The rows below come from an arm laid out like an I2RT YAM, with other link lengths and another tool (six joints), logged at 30 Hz.
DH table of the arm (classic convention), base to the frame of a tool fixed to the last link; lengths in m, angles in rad. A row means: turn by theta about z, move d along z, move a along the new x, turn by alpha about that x. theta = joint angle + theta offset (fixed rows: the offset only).
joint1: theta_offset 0  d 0.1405  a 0.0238  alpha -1.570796
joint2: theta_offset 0  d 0  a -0.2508  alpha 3.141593
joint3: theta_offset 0.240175  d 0  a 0.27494  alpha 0
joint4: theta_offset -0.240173  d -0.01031  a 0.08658  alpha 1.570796
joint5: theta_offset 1.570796  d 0.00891  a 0  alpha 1.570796
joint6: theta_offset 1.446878  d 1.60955  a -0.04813  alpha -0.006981
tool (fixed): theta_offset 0  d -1.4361  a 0  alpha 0
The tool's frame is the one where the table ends.
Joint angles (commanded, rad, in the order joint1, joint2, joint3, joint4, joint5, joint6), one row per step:
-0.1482 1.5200 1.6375 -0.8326 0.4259 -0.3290
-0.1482 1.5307 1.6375 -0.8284 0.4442 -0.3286
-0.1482 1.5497 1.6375 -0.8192 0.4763 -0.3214
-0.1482 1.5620 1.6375 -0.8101 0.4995 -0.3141
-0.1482 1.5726 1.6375 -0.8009 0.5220 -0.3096
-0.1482 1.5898 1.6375 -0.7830 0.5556 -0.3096
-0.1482 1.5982 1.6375 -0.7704 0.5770 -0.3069
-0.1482 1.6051 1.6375 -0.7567 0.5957 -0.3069
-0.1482 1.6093 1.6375 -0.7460 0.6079 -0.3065
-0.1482 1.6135 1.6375 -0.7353 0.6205 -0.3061
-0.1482 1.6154 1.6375 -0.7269 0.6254 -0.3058
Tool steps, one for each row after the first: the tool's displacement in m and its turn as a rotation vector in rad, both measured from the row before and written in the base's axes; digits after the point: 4 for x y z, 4 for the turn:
0.0015 -0.0032 -0.0033 -0.0107 0.0080 -0.0140
0.0027 -0.0059 -0.0053 -0.0153 0.0090 -0.0283
0.0018 -0.0043 -0.0026 -0.0106 0.0014 -0.0216
0.0015 -0.0040 -0.0018 -0.0122 0.0010 -0.0193
0.0030 -0.0057 -0.0026 -0.0224 0.0026 -0.0249
0.0014 -0.0036 -0.0001 -0.0133 -0.0037 -0.0174
0.0015 -0.0031 0.0006 -0.0133 -0.0049 -0.0140
0.0011 -0.0020 0.0009 -0.0087 -0.0055 -0.0094
0.0010 -0.0021 0.0009 -0.0089 -0.0055 -0.0097
0.0009 -0.0009 0.0011 -0.0040 -0.0062 -0.0039

